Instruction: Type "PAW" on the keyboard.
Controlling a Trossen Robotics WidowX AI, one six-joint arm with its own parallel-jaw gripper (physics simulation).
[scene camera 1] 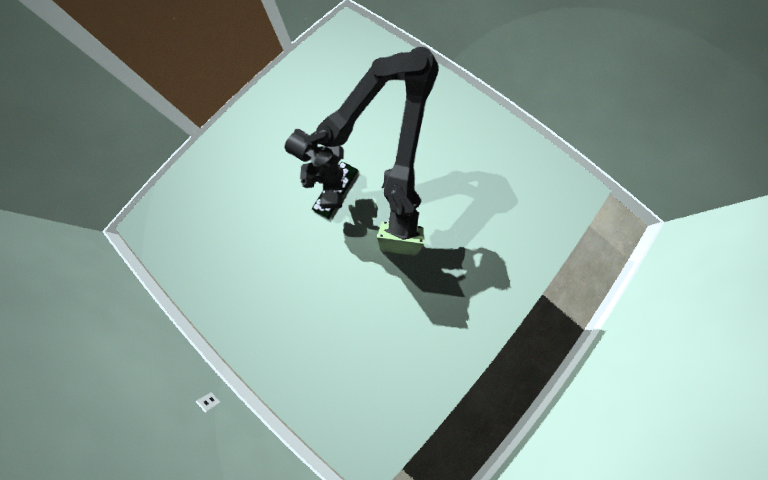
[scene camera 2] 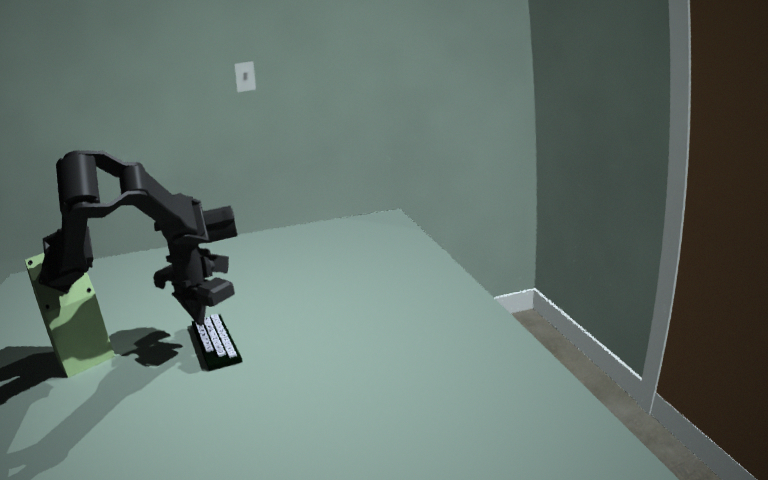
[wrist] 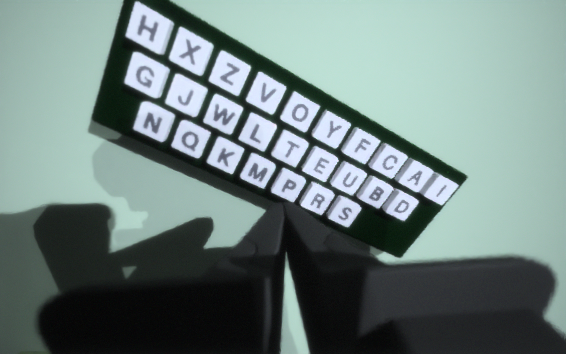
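Seen in the pictures: gripper, fingertip midpoint: (scene camera 1: 337, 187) (scene camera 2: 200, 324) (wrist: 282, 212); arm's base, link origin: (scene camera 1: 402, 232) (scene camera 2: 57, 272).
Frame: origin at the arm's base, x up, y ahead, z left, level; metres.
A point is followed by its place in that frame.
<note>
The dark green keyboard (scene camera 1: 353, 173) @[z -0.123, x -0.182, y 0.259 m] (scene camera 2: 222, 362) @[z -0.142, x -0.183, y 0.284 m] (wrist: 387, 234) @[z -0.123, x -0.182, y 0.266 m] with white letter keys lies on the table. In the wrist view the P key (wrist: 289, 185) @[z -0.050, x -0.177, y 0.265 m] is in the row nearest the gripper, between M and R. The W key (wrist: 224, 116) @[z -0.004, x -0.177, y 0.279 m] is in the middle row between J and L. The A key (wrist: 414, 176) @[z -0.107, x -0.177, y 0.304 m] is in the far row between C and I. My gripper (scene camera 2: 199, 321) @[z -0.045, x -0.147, y 0.262 m] (wrist: 282, 212) @[z -0.045, x -0.147, y 0.262 m] is shut and empty, pointing down. In the wrist view its tips show at the keyboard's near edge, just below the P key. Whether they touch it, I cannot tell. The arm hides part of the keyboard in scene camera 1.
The arm's light green base block (scene camera 1: 400, 244) @[z 0.024, x -0.015, y -0.011 m] (scene camera 2: 84, 322) @[z -0.025, x -0.100, y 0.030 m] stands on the pale green table (scene camera 1: 254, 316) @[z 0.445, x -0.194, y 0.267 m] (scene camera 2: 396, 396) @[z -0.356, x -0.194, y 0.524 m] beside the keyboard. The arm's shadows fall on the table near the base and beside the keyboard. Walls surround the table.
</note>
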